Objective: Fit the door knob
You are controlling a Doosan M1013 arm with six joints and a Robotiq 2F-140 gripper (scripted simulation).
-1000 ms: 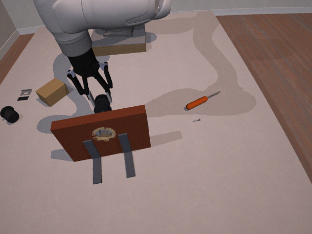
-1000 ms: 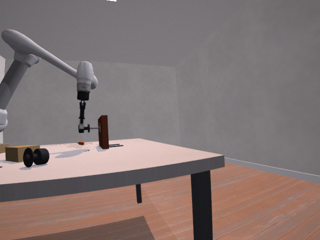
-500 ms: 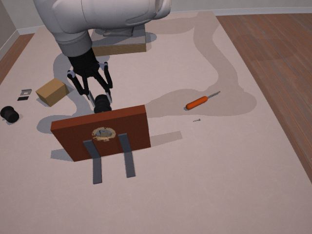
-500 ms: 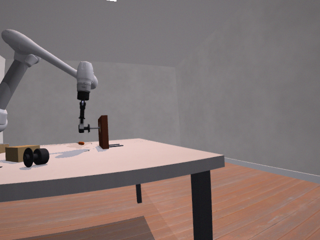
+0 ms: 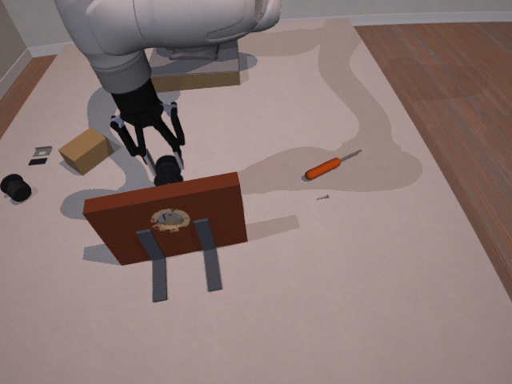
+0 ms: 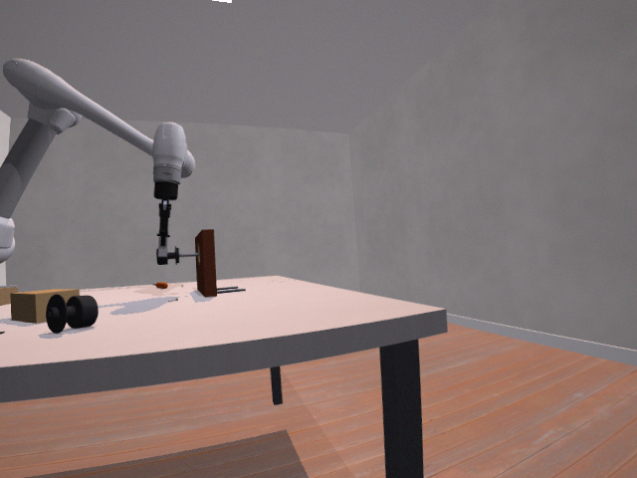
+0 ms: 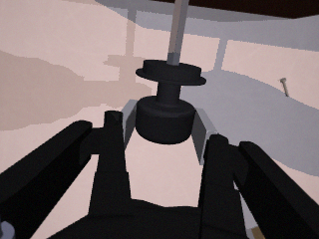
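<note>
Now: the latch socket 13 cm ahead of my hand, 4 cm to the left of it and 3 cm below it. From my hand the other things lie so: tan box: 33 cm to the right, 17 cm behind, 13 cm below; then brown wood panel: 13 cm ahead, 5 cm below, 4 cm to the left; then screw: 37 cm to the left, 16 cm below, 4 cm behind.
</note>
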